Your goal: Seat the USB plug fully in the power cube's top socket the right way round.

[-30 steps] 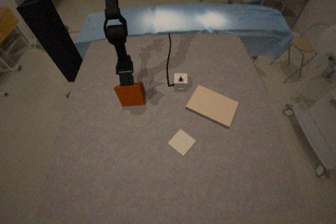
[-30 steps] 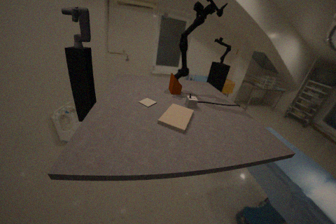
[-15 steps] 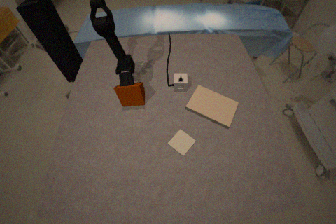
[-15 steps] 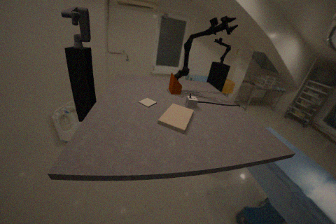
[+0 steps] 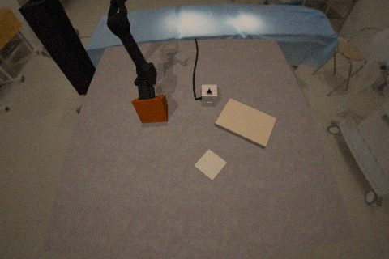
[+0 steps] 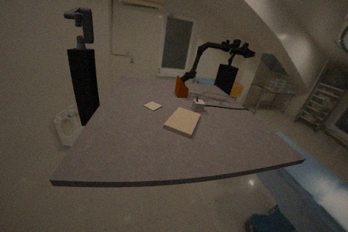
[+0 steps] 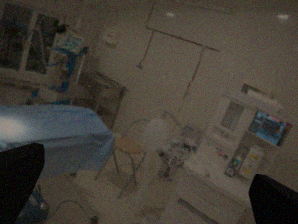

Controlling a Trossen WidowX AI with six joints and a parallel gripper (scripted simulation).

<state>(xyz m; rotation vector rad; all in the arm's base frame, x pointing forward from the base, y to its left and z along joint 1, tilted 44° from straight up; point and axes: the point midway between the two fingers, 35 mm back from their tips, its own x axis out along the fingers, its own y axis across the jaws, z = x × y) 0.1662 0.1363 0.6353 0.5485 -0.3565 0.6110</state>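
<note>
The dark USB plug is 510 mm to the right of my gripper tip, 420 mm below it and 90 mm ahead of it. Round my gripper tip: tan flat board 650 mm to the right, 500 mm below, 260 mm ahead; small white square tile 840 mm to the right, 510 mm below, 60 mm ahead.
</note>
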